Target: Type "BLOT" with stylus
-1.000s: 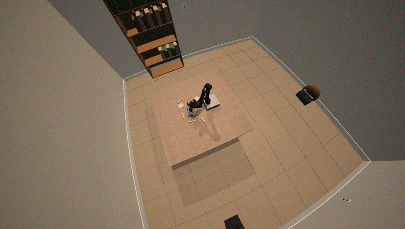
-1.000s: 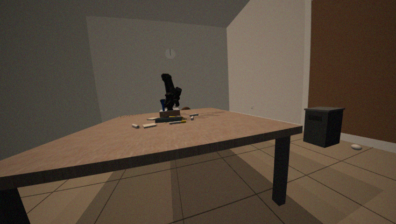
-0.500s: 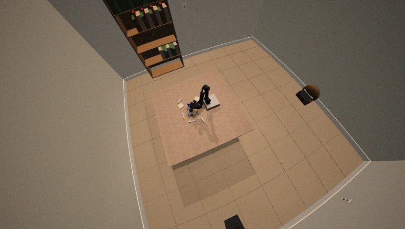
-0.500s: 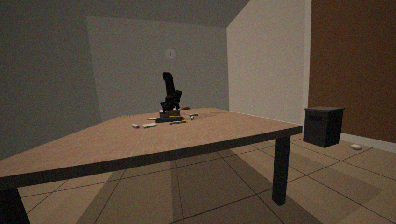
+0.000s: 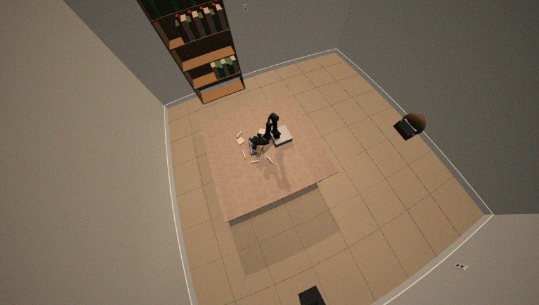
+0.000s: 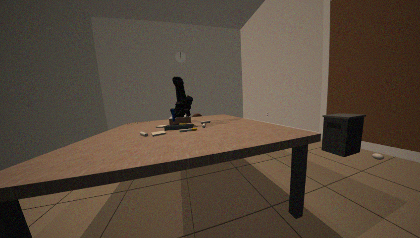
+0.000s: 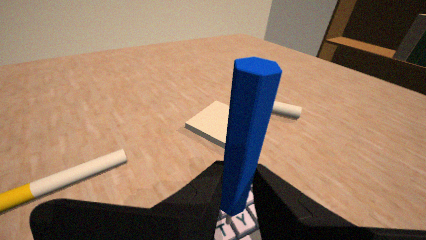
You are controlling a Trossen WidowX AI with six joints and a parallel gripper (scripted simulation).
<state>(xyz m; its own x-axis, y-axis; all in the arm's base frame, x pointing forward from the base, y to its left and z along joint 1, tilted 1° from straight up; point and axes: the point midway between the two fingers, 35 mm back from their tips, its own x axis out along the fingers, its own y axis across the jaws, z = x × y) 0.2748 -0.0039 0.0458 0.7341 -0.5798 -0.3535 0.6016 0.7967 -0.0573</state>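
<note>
Now: the yellow pen 90 mm to the left of my gripper tip, 90 mm behind it and 80 mm below it. From my gripper tip the other things lie so: blue stylus: 20 mm below; then cream pad: 130 mm ahead, 90 mm to the right, 90 mm below.
</note>
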